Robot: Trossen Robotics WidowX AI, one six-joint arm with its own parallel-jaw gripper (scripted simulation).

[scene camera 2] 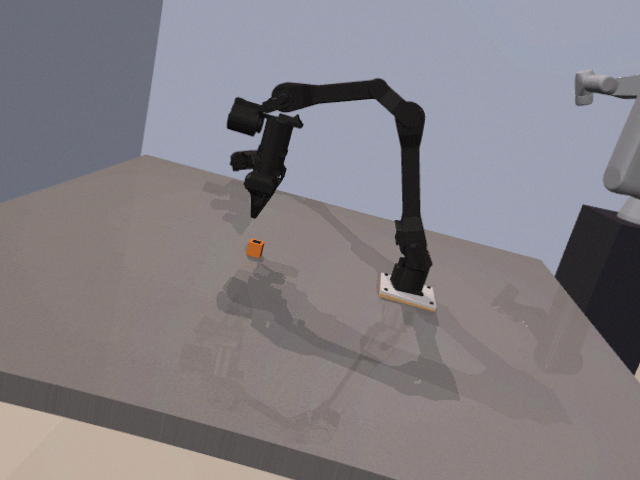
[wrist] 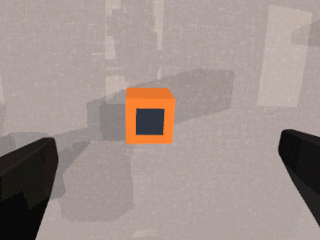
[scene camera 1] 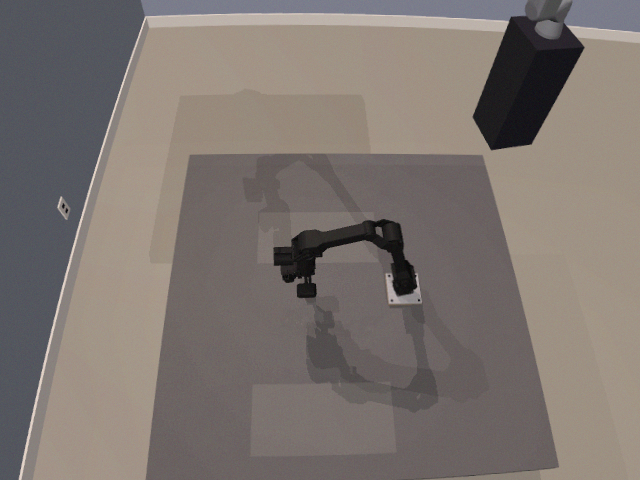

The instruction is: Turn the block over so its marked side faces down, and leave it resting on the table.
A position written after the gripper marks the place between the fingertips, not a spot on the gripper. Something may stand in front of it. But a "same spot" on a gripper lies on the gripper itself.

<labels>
gripper: scene camera 2; wrist 173, 145; scene camera 1
same spot on gripper: (scene camera 1: 289, 272) = (scene camera 2: 246, 155)
</labels>
